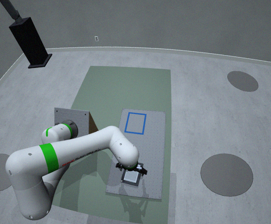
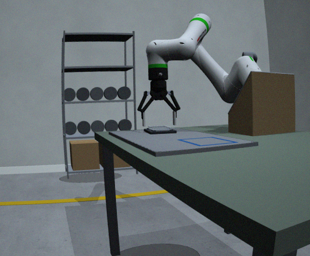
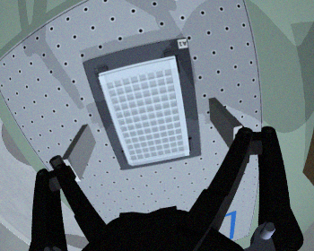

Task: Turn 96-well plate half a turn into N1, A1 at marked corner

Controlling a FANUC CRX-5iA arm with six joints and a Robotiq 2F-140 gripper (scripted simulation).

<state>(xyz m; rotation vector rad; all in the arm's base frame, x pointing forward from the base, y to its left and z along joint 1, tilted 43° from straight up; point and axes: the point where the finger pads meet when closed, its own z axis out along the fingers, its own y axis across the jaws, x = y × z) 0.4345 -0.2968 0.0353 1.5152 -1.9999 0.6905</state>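
My hand is 2 cm above the white 96-well plate. From my hand the other things lie so: dark plate nest N1: 3 cm below; then white mark: 7 cm behind, 6 cm to the right, 3 cm below.
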